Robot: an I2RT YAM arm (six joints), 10 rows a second.
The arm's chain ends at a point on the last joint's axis. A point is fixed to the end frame.
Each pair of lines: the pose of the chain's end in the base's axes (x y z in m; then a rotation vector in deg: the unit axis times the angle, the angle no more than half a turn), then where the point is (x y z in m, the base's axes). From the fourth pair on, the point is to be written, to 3 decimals.
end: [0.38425 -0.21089 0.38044 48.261 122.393 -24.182]
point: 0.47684 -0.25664 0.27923
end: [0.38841 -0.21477 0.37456 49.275 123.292 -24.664]
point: 0.47848 -0.26094 0.27129
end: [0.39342 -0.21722 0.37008 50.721 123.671 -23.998]
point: 0.48247 -0.26254 0.26555
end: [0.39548 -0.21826 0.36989 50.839 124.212 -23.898]
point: 0.484 -0.263 0.264
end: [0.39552 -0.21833 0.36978 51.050 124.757 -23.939]
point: 0.483 -0.263 0.263
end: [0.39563 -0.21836 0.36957 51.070 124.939 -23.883]
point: 0.483 -0.262 0.263
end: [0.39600 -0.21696 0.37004 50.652 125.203 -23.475]
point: 0.483 -0.260 0.263
